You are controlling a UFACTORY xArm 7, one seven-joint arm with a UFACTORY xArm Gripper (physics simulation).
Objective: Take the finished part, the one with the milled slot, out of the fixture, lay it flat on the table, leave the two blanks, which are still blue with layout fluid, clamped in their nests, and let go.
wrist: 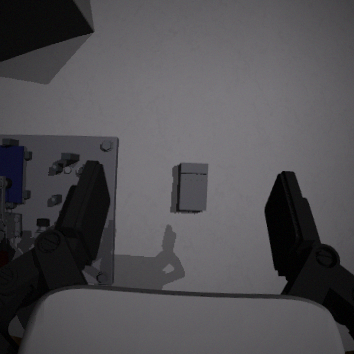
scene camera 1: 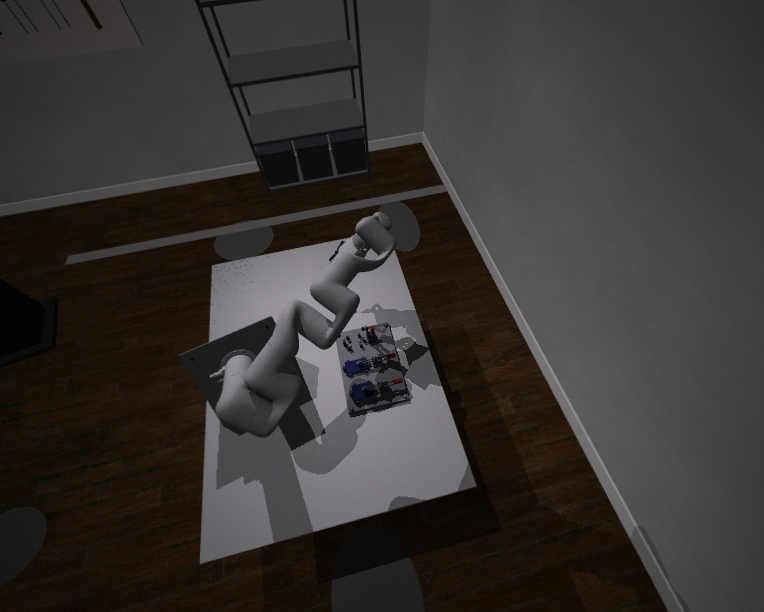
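Observation:
The finished part, a plain grey block with a dark slot line across it near one end, lies on the table, beside the fixture plate and apart from it. It cannot be made out in the scene view. My gripper is open and empty, high above the part, with its fingers on either side of it in the wrist view. Two blue blanks sit in their nests on the fixture; one blue blank shows partly at the wrist view's left edge. The third nest is empty.
Red-handled clamps stand on the fixture. The arm's grey mounting plate is at the table's left side; a dark slab corner shows top left in the wrist view. A shelf rack stands by the back wall.

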